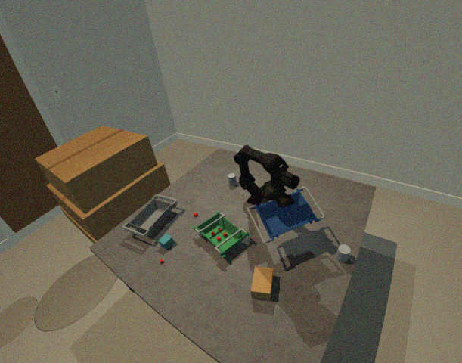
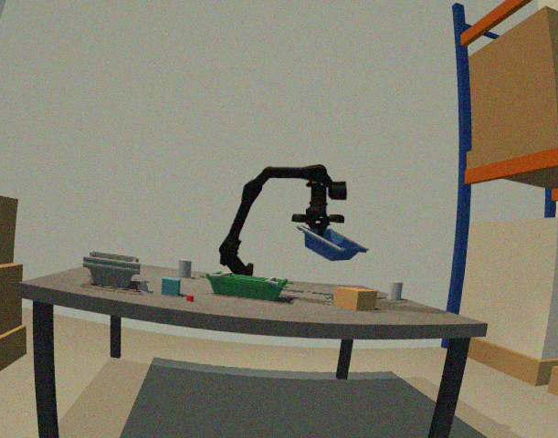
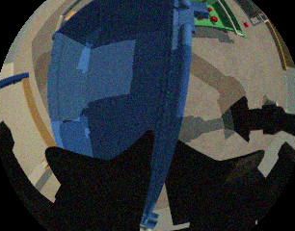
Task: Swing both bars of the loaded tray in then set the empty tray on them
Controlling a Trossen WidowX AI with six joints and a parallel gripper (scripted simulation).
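My gripper tip is now 50 mm to the right of the blue tray, 50 mm short of it and 10 mm below it. The rest, counted from my gripper tip: red block (470 mm to the right, 420 mm ahead, 190 mm below); then orange box (310 mm ahead, 170 mm below, 50 mm to the left); then teal block (520 mm to the right, 310 mm ahead, 170 mm below).
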